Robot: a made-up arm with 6 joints.
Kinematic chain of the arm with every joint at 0, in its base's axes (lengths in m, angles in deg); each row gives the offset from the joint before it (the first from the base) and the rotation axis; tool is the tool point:
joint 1: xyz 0 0 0.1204 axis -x
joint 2: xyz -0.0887 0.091 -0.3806 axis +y
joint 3: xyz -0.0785 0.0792 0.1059 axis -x
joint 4: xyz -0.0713 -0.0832 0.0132 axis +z
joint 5: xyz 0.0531 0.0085 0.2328 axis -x
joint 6: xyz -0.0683 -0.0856 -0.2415 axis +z
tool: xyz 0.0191 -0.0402 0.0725
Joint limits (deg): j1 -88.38..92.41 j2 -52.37..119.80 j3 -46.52..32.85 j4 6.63..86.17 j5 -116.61..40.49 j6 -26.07..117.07
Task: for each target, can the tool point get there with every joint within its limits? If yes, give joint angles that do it. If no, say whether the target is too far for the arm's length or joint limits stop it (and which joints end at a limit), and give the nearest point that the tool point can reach.
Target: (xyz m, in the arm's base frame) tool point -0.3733 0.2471 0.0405
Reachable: yes | joints -47.45 -5.60 -0.68 78.64 -69.31 -8.14
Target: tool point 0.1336 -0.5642 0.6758
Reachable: no: joint limits stop it (at a limit: joint 1, joint 2, joint 5, joint 6) | nearest point 0.1132 -0.4101 0.2907 | short by 0.415 m
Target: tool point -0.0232 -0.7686 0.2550
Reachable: no: joint limits stop it (at a limit: joint 1, joint 2, joint 4, joint 5, joint 6) | nearest point 0.0737 -0.5281 0.1760 | short by 0.271 m
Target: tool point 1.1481 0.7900 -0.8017
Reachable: no: too far | nearest point 0.3194 0.3397 -0.2761 | short by 1.080 m
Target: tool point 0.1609 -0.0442 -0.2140
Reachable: yes | joints 22.29 91.07 21.14 50.39 17.27 98.46
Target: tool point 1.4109 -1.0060 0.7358
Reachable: no: too far | nearest point 0.3455 -0.4656 0.1228 | short by 1.343 m
